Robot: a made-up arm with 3 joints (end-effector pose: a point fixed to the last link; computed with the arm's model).
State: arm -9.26 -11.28 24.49
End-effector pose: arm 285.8 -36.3 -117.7 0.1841 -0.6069 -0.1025 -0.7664
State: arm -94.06 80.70 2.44
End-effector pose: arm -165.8 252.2 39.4 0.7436 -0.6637 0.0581 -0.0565
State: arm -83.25 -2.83 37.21
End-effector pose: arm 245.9 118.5 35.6 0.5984 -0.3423 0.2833 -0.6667
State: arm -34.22 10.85 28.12
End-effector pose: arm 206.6 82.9 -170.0 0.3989 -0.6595 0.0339 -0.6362
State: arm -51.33 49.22 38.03
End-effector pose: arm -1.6 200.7 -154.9 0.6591 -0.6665 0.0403 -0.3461
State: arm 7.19 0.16 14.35
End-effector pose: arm 262.6 -99.1 -179.3 0.0442 -0.7067 -0.1320 -0.6937
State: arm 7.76 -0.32 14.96
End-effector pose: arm 263.7 -100.0 -176.9 0.0443 -0.7037 -0.1397 -0.6952
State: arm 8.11 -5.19 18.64
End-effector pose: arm 275.6 -93.1 -153.3 0.0619 -0.6715 -0.1708 -0.7184
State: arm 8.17 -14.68 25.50
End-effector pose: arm 292.4 -78.1 -105.9 0.0920 -0.6040 -0.2293 -0.7577
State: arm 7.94 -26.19 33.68
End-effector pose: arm 301.2 -60.8 -47.5 0.1177 -0.5152 -0.3016 -0.7935
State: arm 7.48 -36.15 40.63
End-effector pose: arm 299.3 -47.5 2.1 0.1292 -0.4340 -0.3634 -0.8142
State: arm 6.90 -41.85 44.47
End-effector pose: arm 294.6 -41.1 29.8 0.1314 -0.3862 -0.3957 -0.8228
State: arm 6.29 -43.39 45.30
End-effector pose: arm 293.2 -39.7 37.7 0.1321 -0.3729 -0.3996 -0.8269
